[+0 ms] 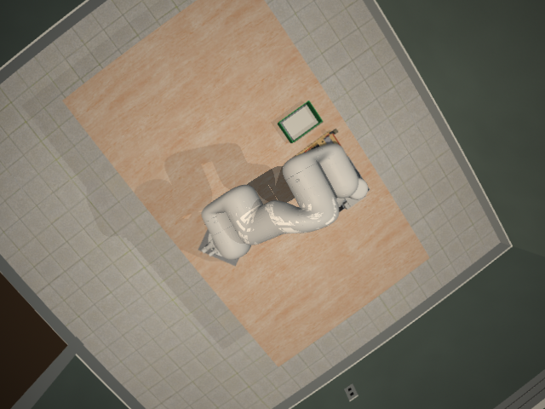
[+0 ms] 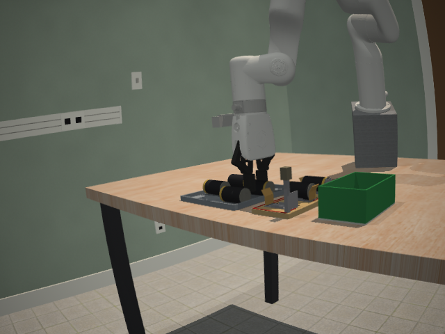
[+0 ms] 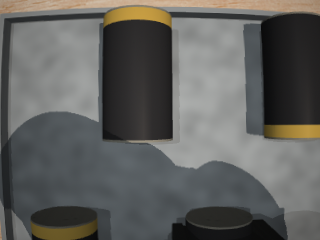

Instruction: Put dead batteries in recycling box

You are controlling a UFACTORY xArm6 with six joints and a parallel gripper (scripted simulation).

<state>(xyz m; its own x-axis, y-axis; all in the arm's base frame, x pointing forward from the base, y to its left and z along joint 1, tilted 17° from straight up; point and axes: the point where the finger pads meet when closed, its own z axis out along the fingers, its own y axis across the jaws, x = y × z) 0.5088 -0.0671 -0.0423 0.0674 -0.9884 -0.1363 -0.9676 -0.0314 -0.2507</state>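
Right now my hand is 20 mm short of the grey tray, 40 mm to the left of it and 30 mm above it. Also, from my hand: green recycling box 290 mm to the left, 20 mm below.
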